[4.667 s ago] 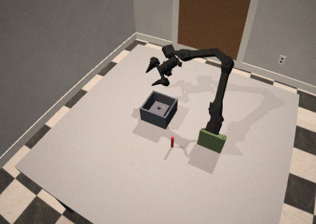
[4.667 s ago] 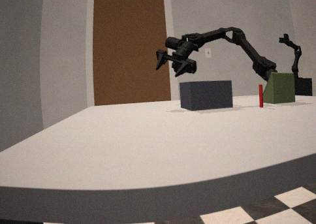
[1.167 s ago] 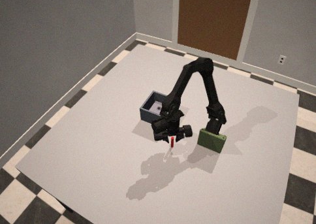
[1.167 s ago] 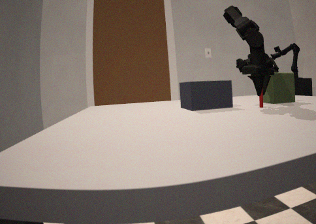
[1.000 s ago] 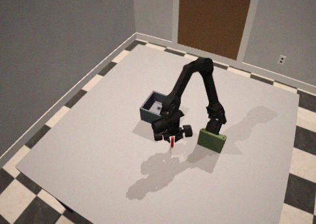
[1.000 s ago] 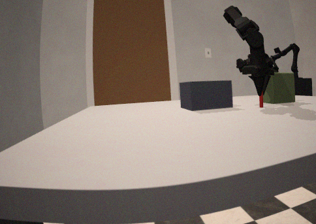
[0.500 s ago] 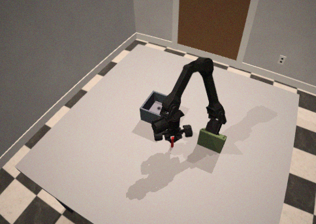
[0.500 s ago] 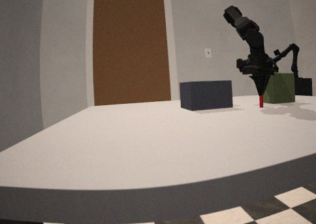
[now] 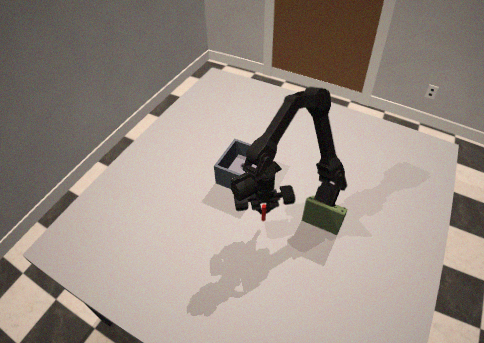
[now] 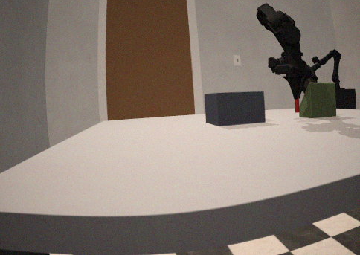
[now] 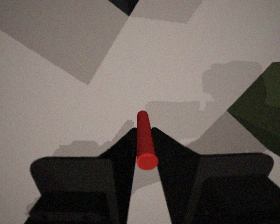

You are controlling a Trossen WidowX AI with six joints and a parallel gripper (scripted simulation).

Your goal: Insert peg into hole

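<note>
Right now my hand is 18 cm short of the box, 15 cm to the left of it and 8 cm above it. From my hand the other things lie so: red peg (4 cm below).
</note>
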